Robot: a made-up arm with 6 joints. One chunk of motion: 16 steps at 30 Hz.
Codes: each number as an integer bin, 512 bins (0 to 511) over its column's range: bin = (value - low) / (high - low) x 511, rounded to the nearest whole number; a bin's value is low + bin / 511 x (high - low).
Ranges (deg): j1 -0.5..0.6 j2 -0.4..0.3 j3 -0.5..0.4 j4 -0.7..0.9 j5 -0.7..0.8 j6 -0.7..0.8
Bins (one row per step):
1: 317 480 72 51 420 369
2: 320 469 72 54 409 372
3: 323 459 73 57 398 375
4: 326 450 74 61 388 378
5: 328 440 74 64 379 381
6: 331 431 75 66 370 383
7: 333 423 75 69 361 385
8: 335 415 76 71 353 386
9: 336 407 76 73 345 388
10: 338 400 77 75 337 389
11: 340 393 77 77 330 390
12: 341 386 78 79 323 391
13: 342 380 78 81 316 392
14: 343 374 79 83 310 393
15: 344 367 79 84 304 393
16: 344 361 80 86 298 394
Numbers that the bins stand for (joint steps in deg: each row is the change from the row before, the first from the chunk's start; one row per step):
1: 0.182 0.258 -0.373 -0.540 0.533 0.383
2: 0.189 0.242 -0.373 -0.531 0.501 0.392
3: 0.195 0.229 -0.371 -0.522 0.468 0.401
4: 0.202 0.216 -0.370 -0.509 0.439 0.410
5: 0.206 0.203 -0.370 -0.500 0.413 0.418
6: 0.213 0.190 -0.368 -0.493 0.386 0.424
7: 0.217 0.179 -0.368 -0.484 0.360 0.430
8: 0.221 0.168 -0.366 -0.478 0.336 0.433
9: 0.223 0.158 -0.366 -0.471 0.313 0.439
10: 0.228 0.148 -0.364 -0.465 0.289 0.442
11: 0.232 0.138 -0.364 -0.459 0.269 0.445
12: 0.234 0.129 -0.363 -0.453 0.248 0.448
13: 0.236 0.121 -0.363 -0.446 0.228 0.451
14: 0.238 0.112 -0.361 -0.440 0.210 0.454
15: 0.241 0.103 -0.361 -0.437 0.192 0.454
16: 0.241 0.095 -0.359 -0.431 0.175 0.457

